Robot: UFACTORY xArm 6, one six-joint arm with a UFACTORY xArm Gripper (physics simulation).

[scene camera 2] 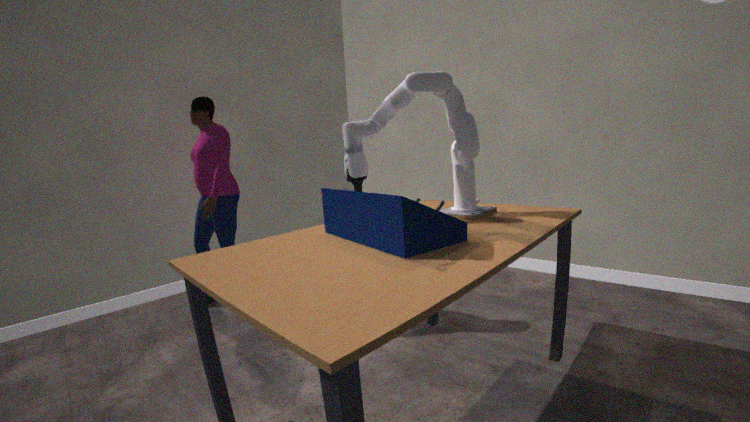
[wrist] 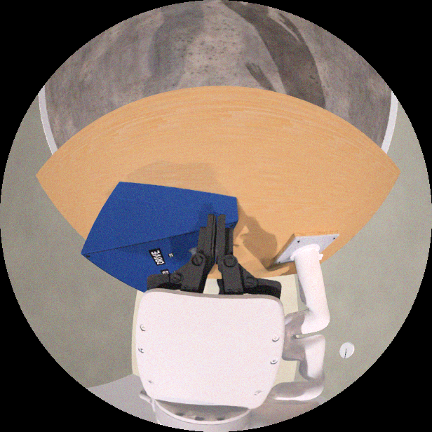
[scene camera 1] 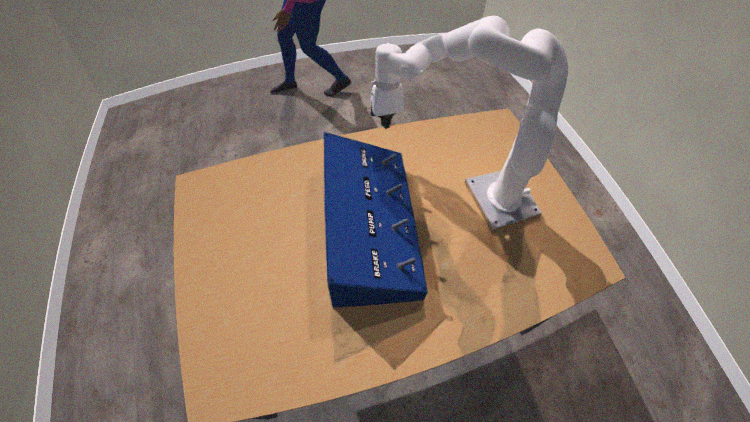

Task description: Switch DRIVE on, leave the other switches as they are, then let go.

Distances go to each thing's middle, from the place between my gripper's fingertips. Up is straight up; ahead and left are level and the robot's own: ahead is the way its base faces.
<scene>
The blue switch panel [scene camera 1: 364,250] is 30 cm to the left of my hand, 14 cm ahead of it and 4 cm below it.
</scene>
